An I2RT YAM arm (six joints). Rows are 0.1 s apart.
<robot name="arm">
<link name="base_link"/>
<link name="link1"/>
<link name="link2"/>
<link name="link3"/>
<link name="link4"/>
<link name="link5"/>
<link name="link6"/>
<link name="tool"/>
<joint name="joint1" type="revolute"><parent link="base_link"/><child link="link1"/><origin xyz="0 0 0.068" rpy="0 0 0"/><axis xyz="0 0 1"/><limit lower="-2.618" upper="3.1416"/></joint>
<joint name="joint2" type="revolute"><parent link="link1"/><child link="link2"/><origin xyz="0.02 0.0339 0.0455" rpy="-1.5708 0 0"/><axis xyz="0 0 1"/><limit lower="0" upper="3.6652"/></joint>
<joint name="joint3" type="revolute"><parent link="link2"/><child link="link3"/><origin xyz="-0.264 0 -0.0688" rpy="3.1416 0 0"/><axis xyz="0 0 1"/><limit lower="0" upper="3.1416"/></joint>
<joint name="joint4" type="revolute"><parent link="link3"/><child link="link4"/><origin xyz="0.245 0.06 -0.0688" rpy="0 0 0"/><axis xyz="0 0 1"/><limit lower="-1.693" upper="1.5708"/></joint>
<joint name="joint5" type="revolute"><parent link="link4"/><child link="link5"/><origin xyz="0.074 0.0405 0.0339" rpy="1.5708 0 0"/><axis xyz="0 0 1"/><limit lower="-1.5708" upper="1.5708"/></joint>
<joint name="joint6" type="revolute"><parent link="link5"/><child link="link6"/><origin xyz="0.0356 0 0.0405" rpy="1.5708 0 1.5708"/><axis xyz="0 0 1"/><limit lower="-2.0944" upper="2.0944"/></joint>
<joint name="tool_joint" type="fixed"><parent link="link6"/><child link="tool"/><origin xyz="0 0 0" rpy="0 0 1.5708"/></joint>
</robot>
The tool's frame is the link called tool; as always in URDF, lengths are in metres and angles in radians.
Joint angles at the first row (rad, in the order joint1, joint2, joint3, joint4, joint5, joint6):
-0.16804, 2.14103, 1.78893, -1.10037, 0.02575, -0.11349
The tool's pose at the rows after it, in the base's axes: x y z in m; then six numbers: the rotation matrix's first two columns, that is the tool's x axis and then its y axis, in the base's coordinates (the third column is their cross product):
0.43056 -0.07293 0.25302 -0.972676 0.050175 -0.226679 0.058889 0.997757 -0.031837
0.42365 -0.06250 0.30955 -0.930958 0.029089 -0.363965 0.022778 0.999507 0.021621
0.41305 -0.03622 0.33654 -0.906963 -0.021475 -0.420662 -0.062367 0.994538 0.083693
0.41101 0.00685 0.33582 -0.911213 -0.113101 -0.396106 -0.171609 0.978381 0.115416
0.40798 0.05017 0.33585 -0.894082 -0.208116 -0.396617 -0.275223 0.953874 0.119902
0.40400 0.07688 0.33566 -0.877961 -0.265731 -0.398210 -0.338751 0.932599 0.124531
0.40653 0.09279 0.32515 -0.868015 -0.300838 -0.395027 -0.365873 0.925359 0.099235
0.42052 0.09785 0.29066 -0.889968 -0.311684 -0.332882 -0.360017 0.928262 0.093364
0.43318 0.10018 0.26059 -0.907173 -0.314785 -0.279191 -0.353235 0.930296 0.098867
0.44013 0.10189 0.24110 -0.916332 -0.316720 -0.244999 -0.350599 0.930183 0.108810
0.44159 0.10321 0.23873 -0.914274 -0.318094 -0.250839 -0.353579 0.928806 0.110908
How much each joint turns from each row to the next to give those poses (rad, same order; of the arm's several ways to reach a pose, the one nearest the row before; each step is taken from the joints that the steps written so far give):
0.00076, -0.00952, 0.19227, -0.08925, -0.01946, 0.00077
0.01525, -0.06565, 0.10904, -0.03813, -0.07324, -0.00002
0.05228, -0.05682, 0.01682, -0.02024, -0.07667, -0.00036
0.10148, -0.00151, -0.00036, -0.03166, -0.02976, -0.00038
0.10527, -0.00002, -0.00002, 0.00000, -0.00496, -0.00002
0.06524, -0.00002, -0.00116, 0.00229, -0.00534, 0.00001
0.03892, 0.01146, -0.02630, 0.03739, 0.02785, -0.00037
0.00610, 0.06524, -0.03281, 0.03280, 0.01755, 0.00000
-0.00078, 0.06944, -0.00571, 0.01870, 0.00304, -0.00002
0.00000, 0.04501, -0.00190, 0.01067, -0.00495, 0.00001
0.00192, 0.00457, -0.00266, 0.01295, -0.00305, 0.00000

